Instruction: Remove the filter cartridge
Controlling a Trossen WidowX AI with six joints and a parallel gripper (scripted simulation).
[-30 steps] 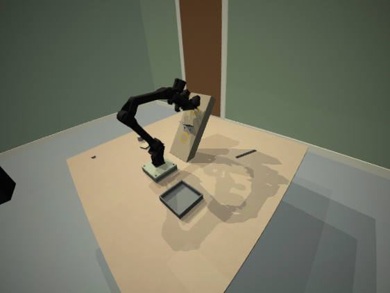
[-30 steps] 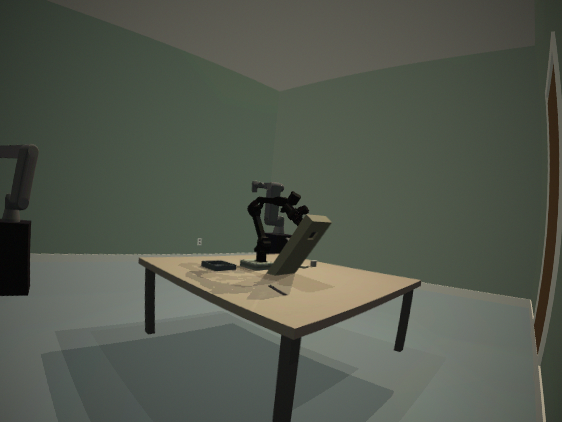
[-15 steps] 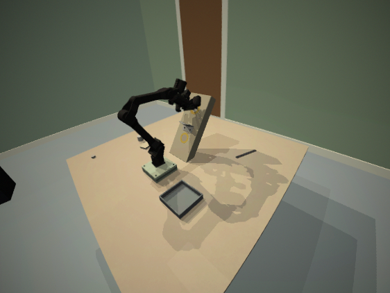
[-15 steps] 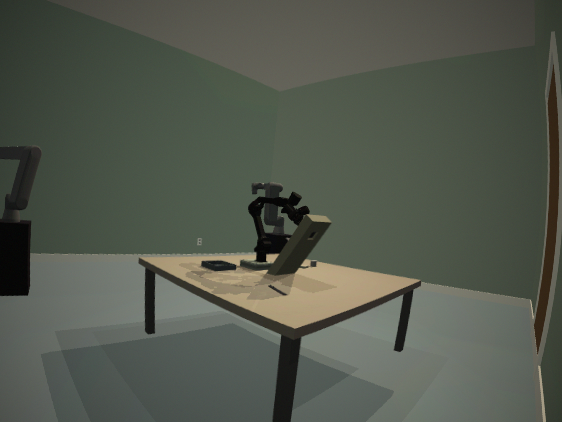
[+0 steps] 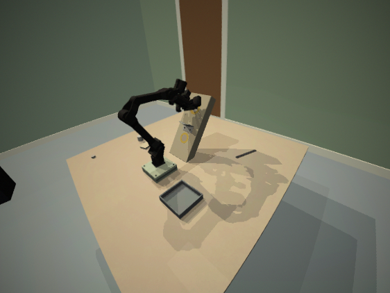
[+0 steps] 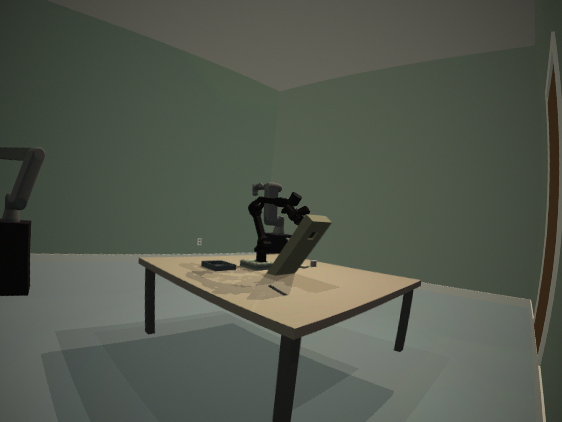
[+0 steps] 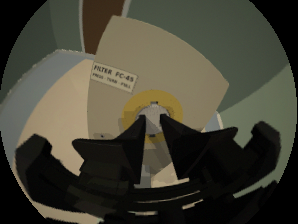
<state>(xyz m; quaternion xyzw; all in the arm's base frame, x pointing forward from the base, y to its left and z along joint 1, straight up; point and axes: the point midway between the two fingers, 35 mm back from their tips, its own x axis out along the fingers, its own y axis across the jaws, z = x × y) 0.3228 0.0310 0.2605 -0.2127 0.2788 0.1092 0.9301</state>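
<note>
The round filter cartridge is 10 mm ahead of my gripper tip and 10 mm below it. Round my gripper tip: dark square tray 390 mm behind, 320 mm to the right, 270 mm below; then grey block 290 mm behind, 400 mm to the left, 260 mm below.
</note>
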